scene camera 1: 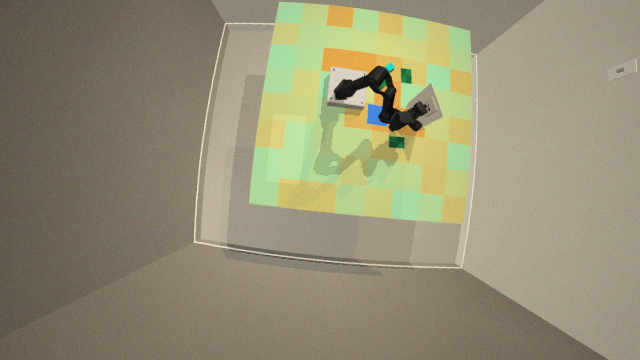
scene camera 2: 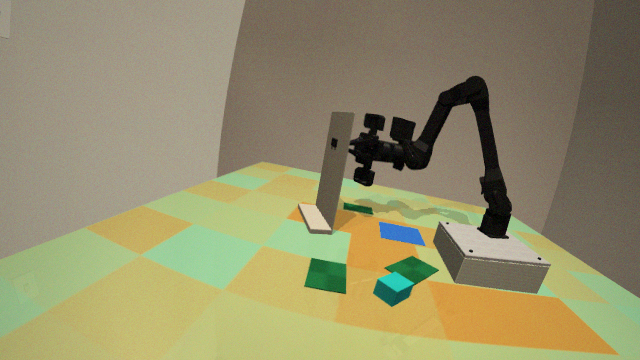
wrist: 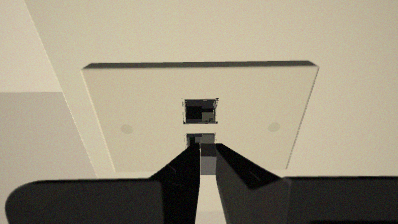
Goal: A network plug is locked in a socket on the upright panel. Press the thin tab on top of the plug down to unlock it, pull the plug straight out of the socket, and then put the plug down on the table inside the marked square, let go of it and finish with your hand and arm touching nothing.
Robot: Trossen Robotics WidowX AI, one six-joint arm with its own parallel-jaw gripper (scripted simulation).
same spot on cream panel: (scene camera 1: 427, 96) = (scene camera 2: 342, 139)
